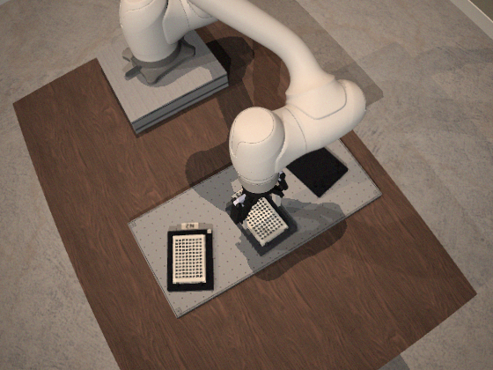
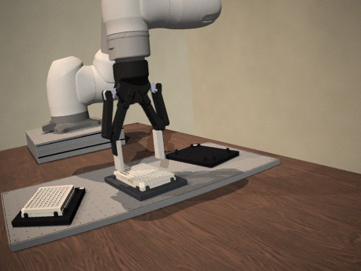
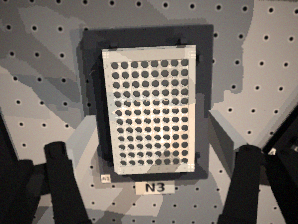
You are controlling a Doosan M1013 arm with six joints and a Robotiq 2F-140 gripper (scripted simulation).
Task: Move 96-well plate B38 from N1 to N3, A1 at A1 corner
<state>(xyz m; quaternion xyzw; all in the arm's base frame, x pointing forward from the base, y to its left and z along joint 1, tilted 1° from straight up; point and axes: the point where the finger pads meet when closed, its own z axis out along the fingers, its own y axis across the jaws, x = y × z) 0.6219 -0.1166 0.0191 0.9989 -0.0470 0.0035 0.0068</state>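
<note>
Right now the white 96-well plate B38 is 5 cm below my hand. The rest, counted from my hand: N3 label: 9 cm behind, 1 cm to the left, 7 cm below; N2 label: 11 cm behind, 15 cm to the right, 7 cm below; dark grey landing nest N3: 6 cm below.
</note>
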